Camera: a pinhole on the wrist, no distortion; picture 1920 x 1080 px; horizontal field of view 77.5 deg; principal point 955.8 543.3 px. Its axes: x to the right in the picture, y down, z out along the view. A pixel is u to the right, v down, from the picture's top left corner.
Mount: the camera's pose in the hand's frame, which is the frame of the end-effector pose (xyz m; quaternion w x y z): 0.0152 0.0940 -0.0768 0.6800 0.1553 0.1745 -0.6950
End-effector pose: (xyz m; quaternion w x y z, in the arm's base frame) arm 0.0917 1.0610 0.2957 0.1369 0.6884 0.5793 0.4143
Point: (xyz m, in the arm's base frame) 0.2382 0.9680 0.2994
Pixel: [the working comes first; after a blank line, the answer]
In the camera's frame: -0.0991 -0.1058 0.1190

outside the picture
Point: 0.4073 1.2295 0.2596
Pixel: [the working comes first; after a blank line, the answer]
In the camera's frame: -0.2181 0.1062 0.3175

134.2 943.4
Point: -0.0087 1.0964 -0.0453
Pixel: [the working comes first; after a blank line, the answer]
In the camera's frame: 0.2586 -0.1232 0.3798

1770.1 155.4
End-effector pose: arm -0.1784 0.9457 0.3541 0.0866 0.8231 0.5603 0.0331
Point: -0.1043 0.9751 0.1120
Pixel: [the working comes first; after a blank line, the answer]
In the camera's frame: -0.0763 0.0408 0.3250

674.9 693.4
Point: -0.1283 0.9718 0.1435
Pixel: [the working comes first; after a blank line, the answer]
In the camera's frame: -0.0469 0.0288 0.3011

769.4 657.7
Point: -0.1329 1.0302 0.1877
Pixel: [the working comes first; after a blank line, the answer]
In the camera's frame: -0.0102 0.0812 0.2652

909.6 909.7
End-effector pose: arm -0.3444 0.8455 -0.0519 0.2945 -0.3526 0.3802 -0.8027
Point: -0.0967 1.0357 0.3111
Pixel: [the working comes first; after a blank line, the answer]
In the camera's frame: 0.2342 -0.1800 0.5210

1493.4 130.0
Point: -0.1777 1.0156 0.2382
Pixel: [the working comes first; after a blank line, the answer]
In the camera's frame: 0.2258 -0.1413 0.4176

1602.6 138.6
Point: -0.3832 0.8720 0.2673
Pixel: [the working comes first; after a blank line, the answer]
In the camera's frame: 0.2506 0.0964 0.3363

1847.2 886.1
